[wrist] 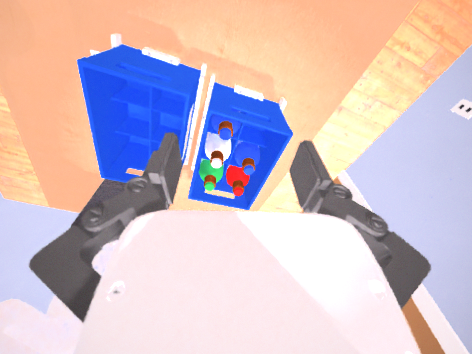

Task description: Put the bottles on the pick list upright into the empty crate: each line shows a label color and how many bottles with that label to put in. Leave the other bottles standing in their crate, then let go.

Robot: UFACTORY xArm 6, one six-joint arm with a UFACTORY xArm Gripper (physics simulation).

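Places are measured from the arm's base along level axes (x left, y down, z back), in metres.
Where they show: gripper, fingertip midpoint: [238, 152].
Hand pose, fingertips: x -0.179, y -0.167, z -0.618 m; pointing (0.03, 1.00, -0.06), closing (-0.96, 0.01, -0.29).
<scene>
After its pixels a point has its place.
The empty blue crate [91, 105] {x 0.056, y 0.082, z -0.461 m} stands at the left and has dividers inside. The other blue crate [274, 119] {x -0.306, y 0.126, z -0.547 m} stands beside it to the right. In it stand a green-label bottle [211, 171] {x -0.217, y 0.131, z -0.340 m}, a red-label bottle [237, 176] {x -0.294, y 0.132, z -0.348 m}, a white-label bottle [217, 146] {x -0.207, y 0.132, z -0.427 m}, a blue-label bottle [225, 129] {x -0.204, y 0.092, z -0.500 m} and another blue-label bottle [247, 154] {x -0.289, y 0.131, z -0.432 m}. The compartment at its upper right holds no bottle. My gripper [238, 152] {x -0.179, y -0.167, z -0.618 m} is open, high above the crates, with nothing between its fingers; the bottle crate shows between and beyond them. The pick list does not show.
Both crates stand on an orange-brown table top [280, 40] {x -0.272, y 0.252, z -0.680 m}. White handle parts stick out from the crates, and a narrow gap separates them. A light wood-plank strip runs along the right, with a pale blue surface and a white socket [463, 108] beyond.
</scene>
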